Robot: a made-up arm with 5 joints. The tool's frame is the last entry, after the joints.
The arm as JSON. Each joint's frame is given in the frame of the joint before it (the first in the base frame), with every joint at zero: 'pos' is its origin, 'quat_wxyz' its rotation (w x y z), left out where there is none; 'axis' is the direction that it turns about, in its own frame. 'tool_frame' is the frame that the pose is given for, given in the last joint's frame.
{
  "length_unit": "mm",
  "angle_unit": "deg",
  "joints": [
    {
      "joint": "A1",
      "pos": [
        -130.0,
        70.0,
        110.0
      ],
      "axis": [
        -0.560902,
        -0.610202,
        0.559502
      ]
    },
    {
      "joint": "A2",
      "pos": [
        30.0,
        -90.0,
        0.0
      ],
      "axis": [
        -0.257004,
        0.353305,
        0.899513
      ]
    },
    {
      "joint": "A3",
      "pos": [
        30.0,
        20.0,
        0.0
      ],
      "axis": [
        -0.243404,
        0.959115,
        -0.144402
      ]
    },
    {
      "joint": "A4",
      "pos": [
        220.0,
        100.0,
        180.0
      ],
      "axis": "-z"
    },
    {
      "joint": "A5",
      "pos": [
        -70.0,
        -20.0,
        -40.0
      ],
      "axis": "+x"
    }
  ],
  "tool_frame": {
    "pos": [
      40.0,
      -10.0,
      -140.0
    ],
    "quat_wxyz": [
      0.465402,
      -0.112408,
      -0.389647,
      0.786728
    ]
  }
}
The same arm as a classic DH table. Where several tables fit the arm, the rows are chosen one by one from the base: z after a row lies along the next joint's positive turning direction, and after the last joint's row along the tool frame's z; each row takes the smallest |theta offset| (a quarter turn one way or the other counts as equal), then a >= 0, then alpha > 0; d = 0 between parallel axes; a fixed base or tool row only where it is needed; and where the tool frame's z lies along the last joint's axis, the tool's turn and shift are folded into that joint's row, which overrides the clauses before.
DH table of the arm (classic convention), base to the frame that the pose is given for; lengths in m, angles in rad. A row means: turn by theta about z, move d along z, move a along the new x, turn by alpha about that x. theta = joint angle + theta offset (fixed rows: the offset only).
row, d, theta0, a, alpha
base (fixed), 0.0854, -0.7433, -0.1431, 0.9770
A1, 0.1118, 0.4948, 0.0608, -1.1243
A2, -0.0730, 0.7301, 0.0338, -1.2958
A3, 0.0563, 0.1693, 0.2378, -1.4259
A4, -0.1462, -1.3223, -0.0200, -1.5708
A5, -0.0976, 0.6484, -0.0925, -2.1407
tool (fixed), -0.1254, 0.6987, 0.0000, 0.0000

